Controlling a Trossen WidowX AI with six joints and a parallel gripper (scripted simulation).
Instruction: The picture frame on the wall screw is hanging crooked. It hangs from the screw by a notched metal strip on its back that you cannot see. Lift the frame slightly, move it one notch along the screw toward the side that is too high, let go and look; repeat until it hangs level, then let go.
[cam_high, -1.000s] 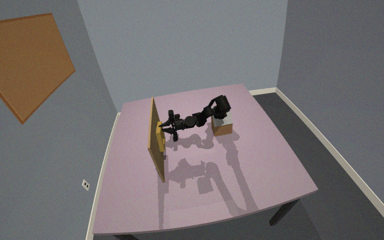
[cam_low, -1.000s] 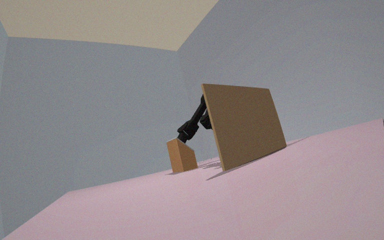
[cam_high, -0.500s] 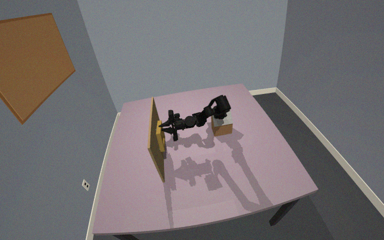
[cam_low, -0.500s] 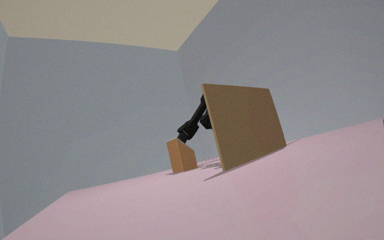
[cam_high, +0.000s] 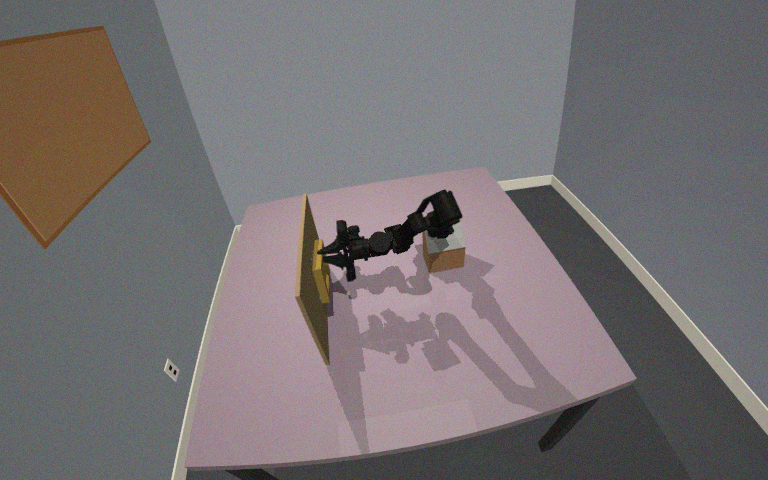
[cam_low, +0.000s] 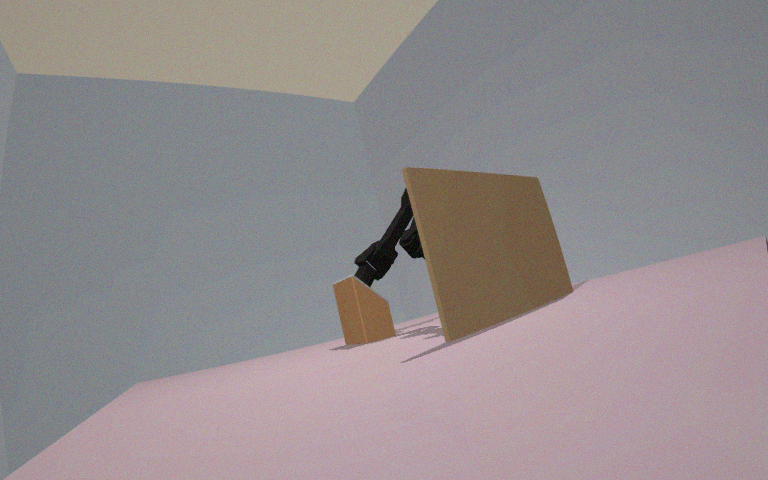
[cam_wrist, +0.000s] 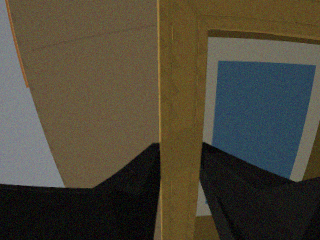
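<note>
Now: gripper tip 5 cm above the picture frame, 1 cm to the right of it and 1 cm short of it. The rest, counted from my gripper tip: brown wall panel (7 cm below, 2 cm ahead, 1 cm to the left).
</note>
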